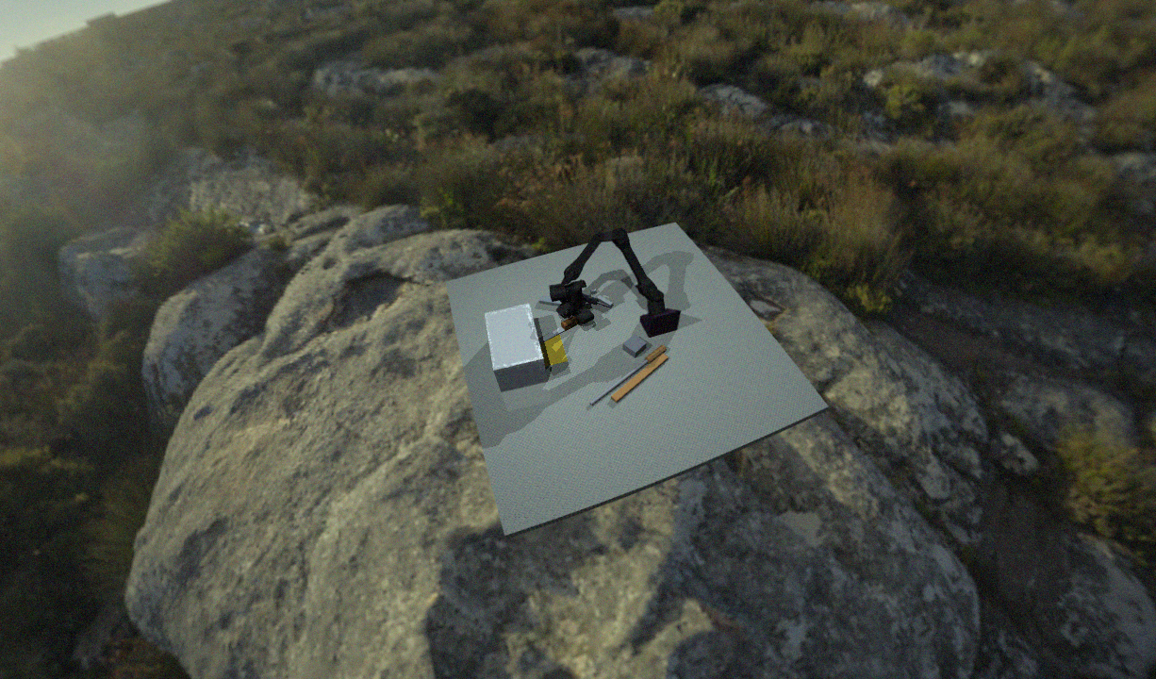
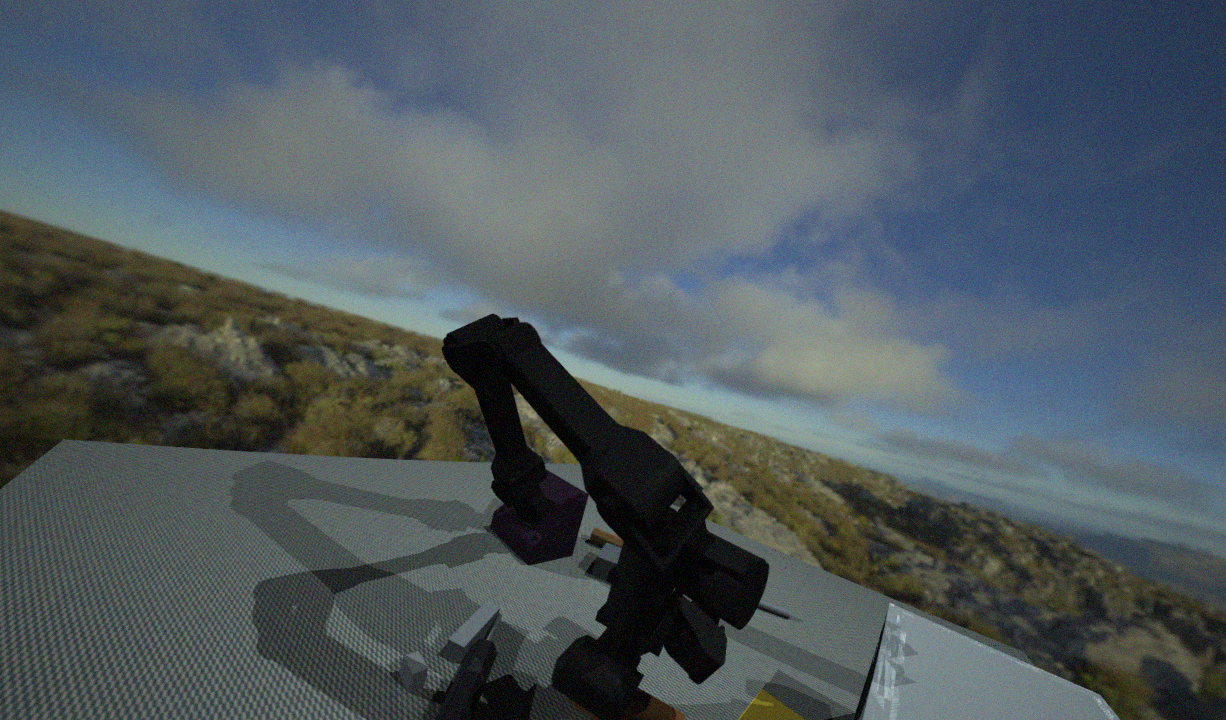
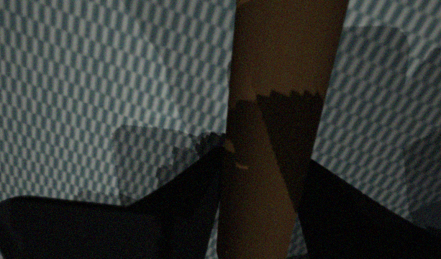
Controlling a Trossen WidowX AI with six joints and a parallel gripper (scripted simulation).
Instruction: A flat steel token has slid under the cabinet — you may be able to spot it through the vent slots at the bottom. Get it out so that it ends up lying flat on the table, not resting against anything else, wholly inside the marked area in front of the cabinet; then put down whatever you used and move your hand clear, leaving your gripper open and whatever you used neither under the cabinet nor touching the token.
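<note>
My gripper tip is now 160 mm past the grey bar and 50 mm to the left of it. Also, from my gripper tip: grey block 240 mm to the left, 160 mm behind, 10 mm above; then small grey cube 140 mm behind, 130 mm to the right; then wooden stick 380 mm to the left, 110 mm behind.
</note>
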